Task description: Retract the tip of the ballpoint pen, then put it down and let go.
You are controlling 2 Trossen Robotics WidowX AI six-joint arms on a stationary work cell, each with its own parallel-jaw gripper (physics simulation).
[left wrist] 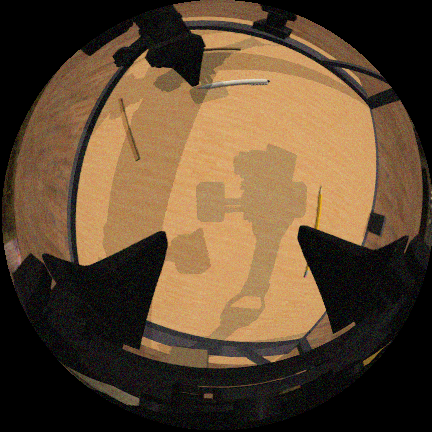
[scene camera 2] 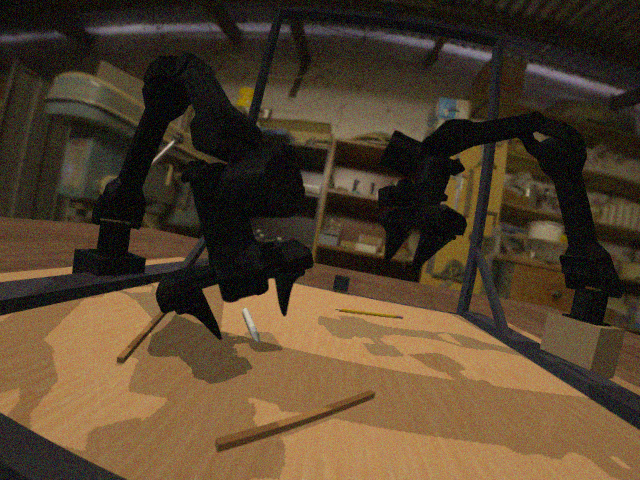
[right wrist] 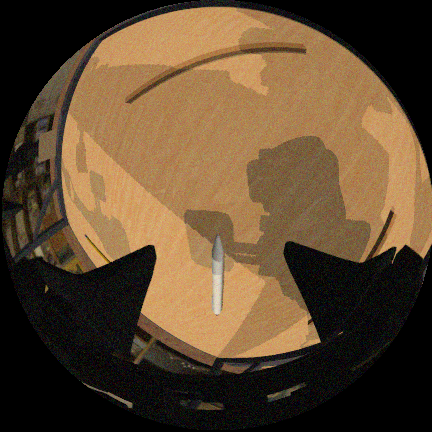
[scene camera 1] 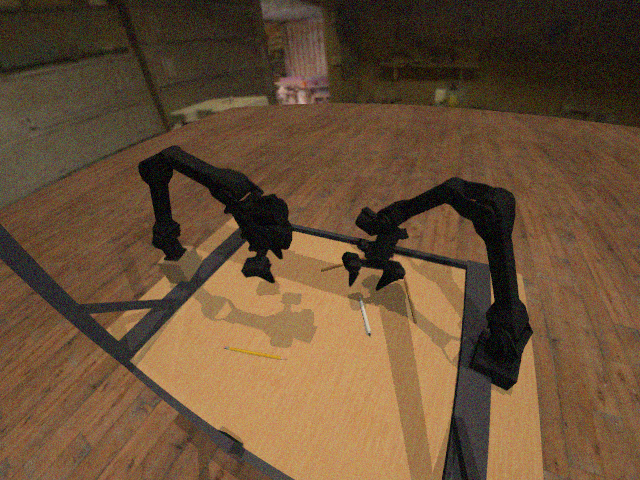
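Observation:
The white ballpoint pen lies on the table. Its grey cone end points up the picture in the right wrist view; whether the tip sticks out is too small to tell. In scene camera 1 a dark end shows at its lower end. My right gripper is open and empty above the table near the cone end; in its wrist view the pen lies lengthwise between the fingers. My left gripper is open and empty, well above the table and away from the pen.
A yellow pencil lies apart from the pen. One wooden stick and another lie near the right arm. Dark rails border the table.

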